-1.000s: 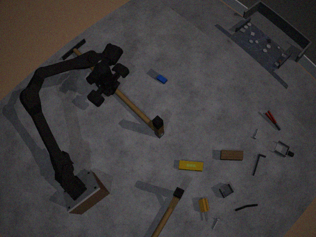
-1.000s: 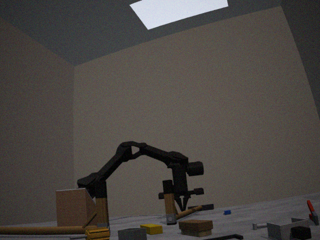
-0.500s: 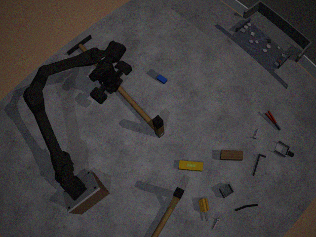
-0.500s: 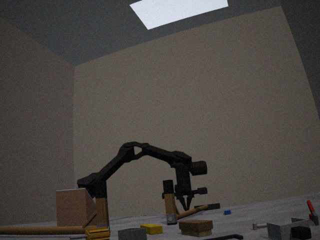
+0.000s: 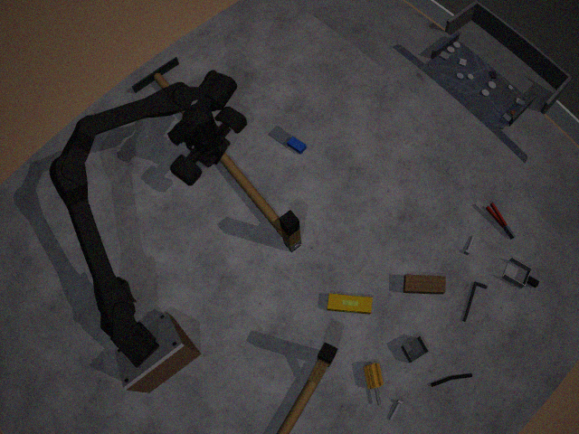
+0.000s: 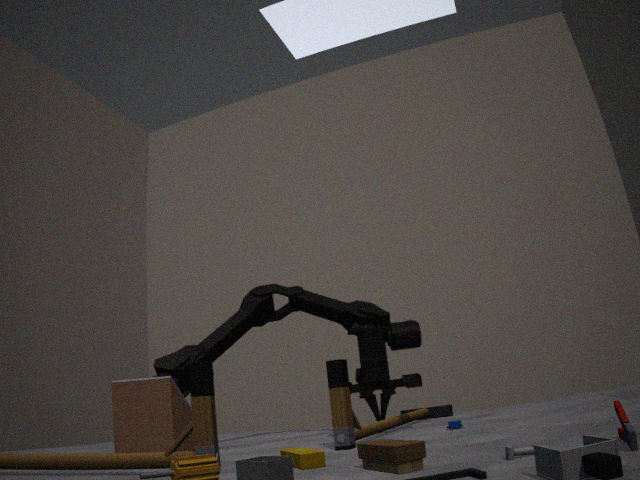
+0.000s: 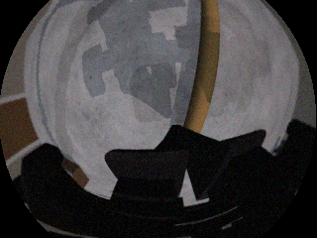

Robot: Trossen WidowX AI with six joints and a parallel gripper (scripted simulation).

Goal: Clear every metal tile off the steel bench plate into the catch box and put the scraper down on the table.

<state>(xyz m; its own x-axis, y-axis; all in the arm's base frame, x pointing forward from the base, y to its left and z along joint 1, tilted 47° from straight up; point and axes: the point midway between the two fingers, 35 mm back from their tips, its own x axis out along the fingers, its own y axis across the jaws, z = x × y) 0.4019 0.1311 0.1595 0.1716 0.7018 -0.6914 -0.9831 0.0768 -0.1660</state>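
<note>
Right now the long scraper is 5 cm above my gripper tip, 3 cm to the left of it and 2 cm ahead of it. The rest, counted from my gripper tip: grey box (59 cm to the right, 4 cm behind, 1 cm below); yellow-handled tool (57 cm to the right, 14 cm behind); yellow block (43 cm to the right, 6 cm behind).
</note>
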